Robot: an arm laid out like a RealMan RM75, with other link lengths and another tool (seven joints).
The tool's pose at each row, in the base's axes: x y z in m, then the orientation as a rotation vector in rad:
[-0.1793, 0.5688, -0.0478, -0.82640, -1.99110, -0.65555]
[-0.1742, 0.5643, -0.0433, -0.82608, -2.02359, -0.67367]
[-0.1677, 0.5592, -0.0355, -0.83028, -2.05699, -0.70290]
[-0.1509, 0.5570, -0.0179, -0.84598, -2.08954, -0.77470]
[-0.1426, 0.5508, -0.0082, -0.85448, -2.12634, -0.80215]
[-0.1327, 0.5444, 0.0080, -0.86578, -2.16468, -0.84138]
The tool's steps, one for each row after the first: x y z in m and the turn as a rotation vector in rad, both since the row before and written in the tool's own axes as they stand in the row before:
[0.0004, 0.0016, -0.0080, -0.01279, -0.02599, -0.02146]
[0.0021, 0.0029, -0.0108, -0.02255, -0.02791, -0.02344]
[0.0059, 0.0146, -0.0187, -0.05725, -0.02979, -0.03241]
[0.0016, 0.0050, -0.0132, -0.02232, -0.03321, -0.02213]
[0.0052, 0.0082, -0.0175, -0.03159, -0.03554, -0.02530]

